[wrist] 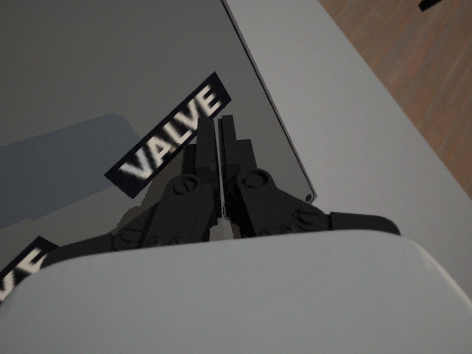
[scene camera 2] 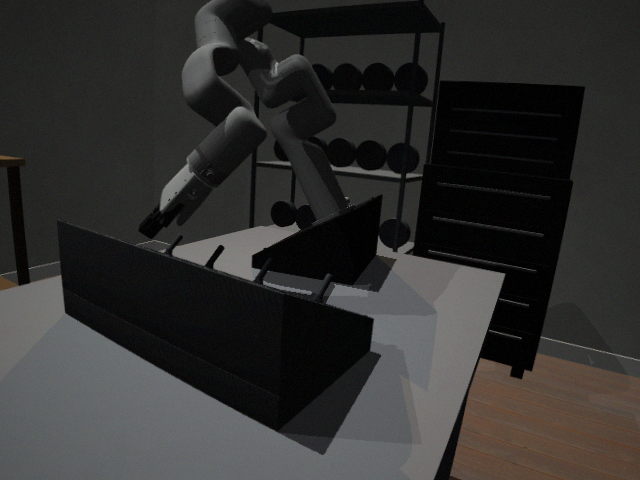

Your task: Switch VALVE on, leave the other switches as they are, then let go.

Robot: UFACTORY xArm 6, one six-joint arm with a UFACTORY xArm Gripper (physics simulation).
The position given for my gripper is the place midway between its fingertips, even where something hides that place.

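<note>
Here is my gripper (wrist: 218,142). I also see a switch box (scene camera 2: 268,353), and the wrist view has the box in it too (wrist: 104,104).
</note>
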